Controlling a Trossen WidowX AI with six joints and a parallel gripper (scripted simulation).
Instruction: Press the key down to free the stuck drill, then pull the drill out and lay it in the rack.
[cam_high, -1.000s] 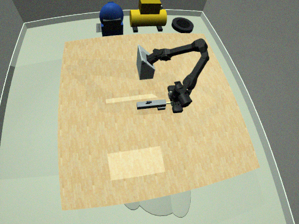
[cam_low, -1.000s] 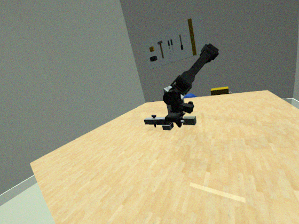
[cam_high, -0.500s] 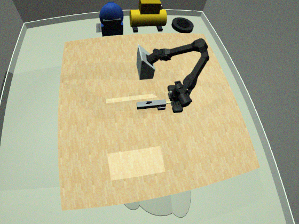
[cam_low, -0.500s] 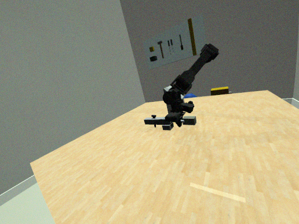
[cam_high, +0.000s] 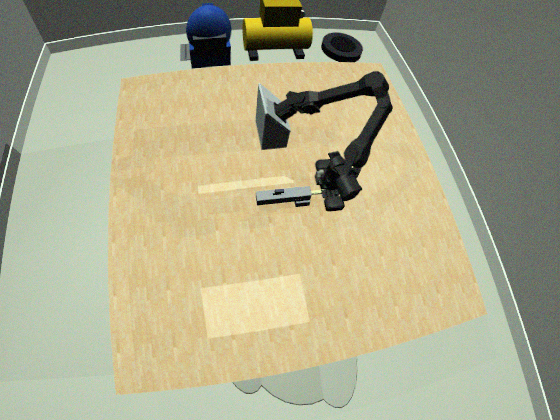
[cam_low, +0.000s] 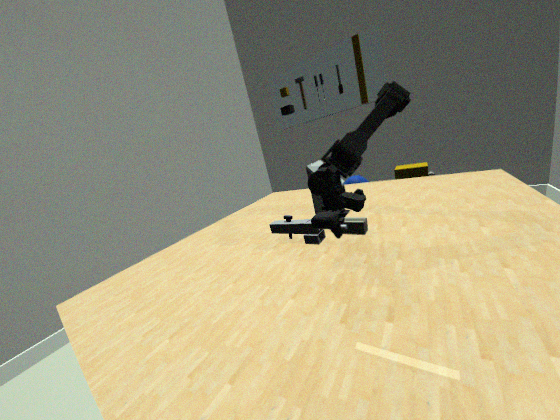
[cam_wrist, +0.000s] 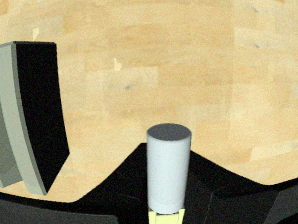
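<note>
Right now my gripper tip is 4 cm to the left of the drill bit and 3 cm below it. From my gripper tip the other things lie so: rack (8 cm behind, 2 cm to the left); dark key (1 cm ahead, 17 cm to the right, 4 cm above).
</note>
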